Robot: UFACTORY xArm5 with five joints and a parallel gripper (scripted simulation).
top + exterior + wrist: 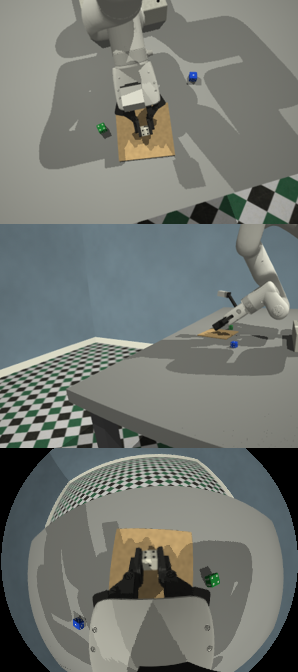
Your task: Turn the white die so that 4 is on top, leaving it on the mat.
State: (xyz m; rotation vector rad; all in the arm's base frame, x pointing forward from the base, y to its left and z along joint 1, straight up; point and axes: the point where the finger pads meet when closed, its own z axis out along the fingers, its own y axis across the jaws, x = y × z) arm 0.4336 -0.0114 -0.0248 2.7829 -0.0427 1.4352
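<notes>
The tan mat is 4 cm below my hand. The rest, counted from my hand: white die 1 cm below, 1 cm ahead; then green die 10 cm to the right, 3 cm below, 3 cm behind; then blue die 16 cm to the left, 11 cm behind, 3 cm below.
</notes>
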